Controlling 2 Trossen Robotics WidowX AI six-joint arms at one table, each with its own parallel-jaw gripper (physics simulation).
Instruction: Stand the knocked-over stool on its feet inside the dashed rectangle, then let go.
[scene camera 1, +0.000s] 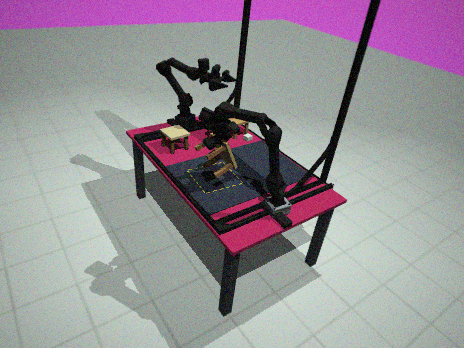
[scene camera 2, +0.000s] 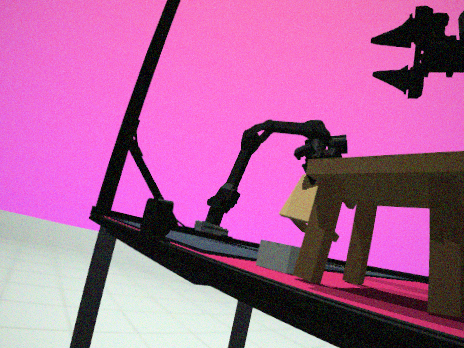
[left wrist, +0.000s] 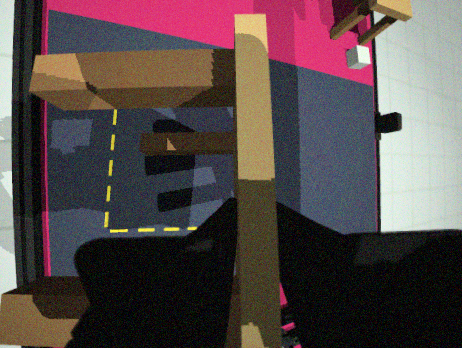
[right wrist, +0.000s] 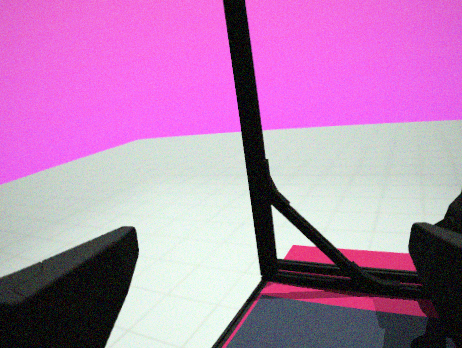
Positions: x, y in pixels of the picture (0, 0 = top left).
Scene:
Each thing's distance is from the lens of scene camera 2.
right gripper (scene camera 2: 371, 58): 63 cm
small white block (scene camera 2: 280, 257): 30 cm

